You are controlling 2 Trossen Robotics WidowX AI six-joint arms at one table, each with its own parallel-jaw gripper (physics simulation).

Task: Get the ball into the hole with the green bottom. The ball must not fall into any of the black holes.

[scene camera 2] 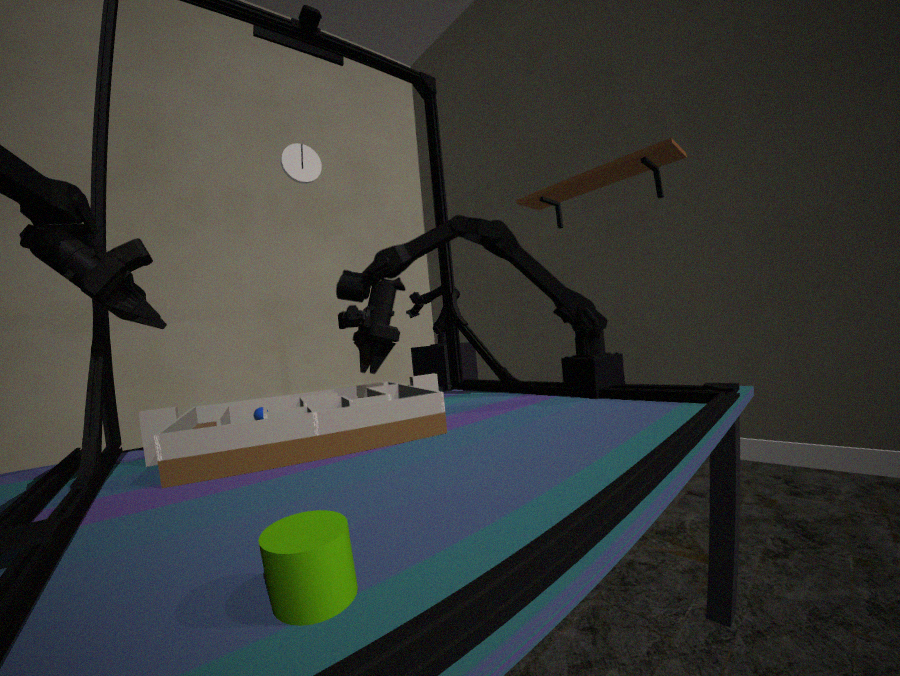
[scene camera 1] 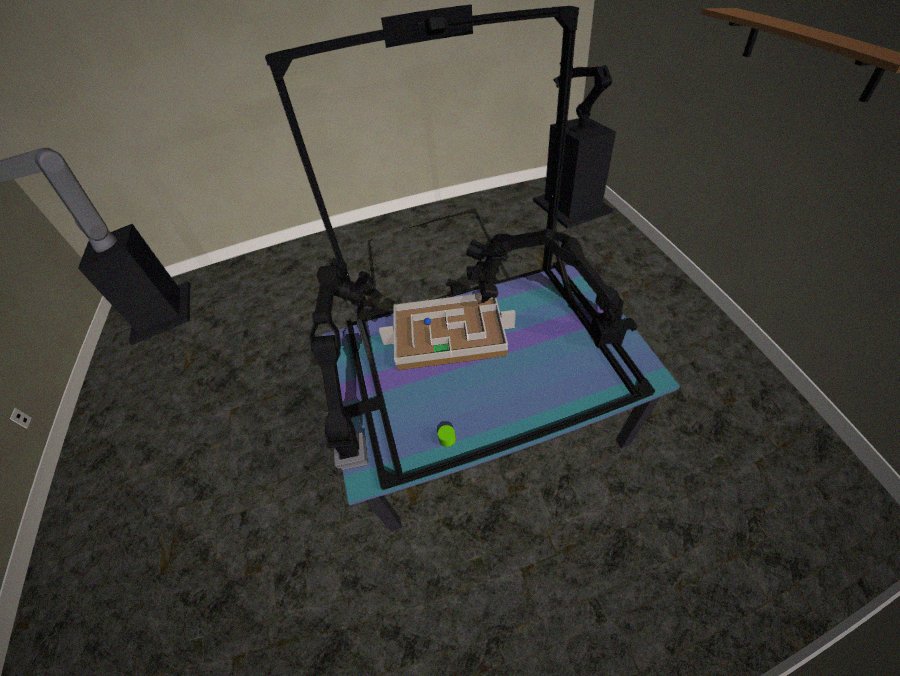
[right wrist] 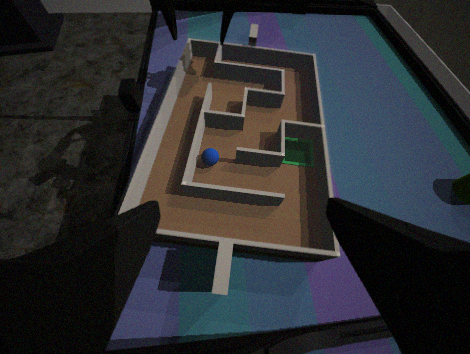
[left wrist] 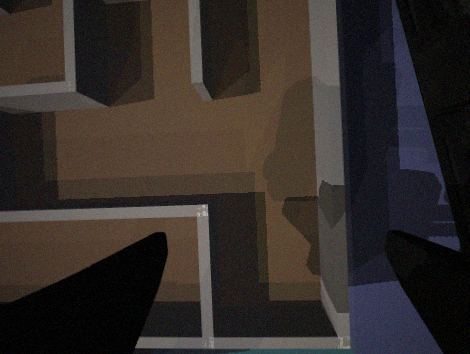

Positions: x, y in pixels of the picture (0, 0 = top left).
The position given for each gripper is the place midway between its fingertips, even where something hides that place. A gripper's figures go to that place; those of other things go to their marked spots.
Scene:
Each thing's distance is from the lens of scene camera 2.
left gripper [scene camera 2: 367, 373]: 0.82 m
right gripper [scene camera 2: 162, 323]: 0.70 m
wooden maze board [scene camera 2: 208, 440]: 0.56 m
green cylinder [scene camera 2: 307, 557]: 0.24 m
The marked spots on the green cylinder and the wooden maze board are 0.35 m apart.

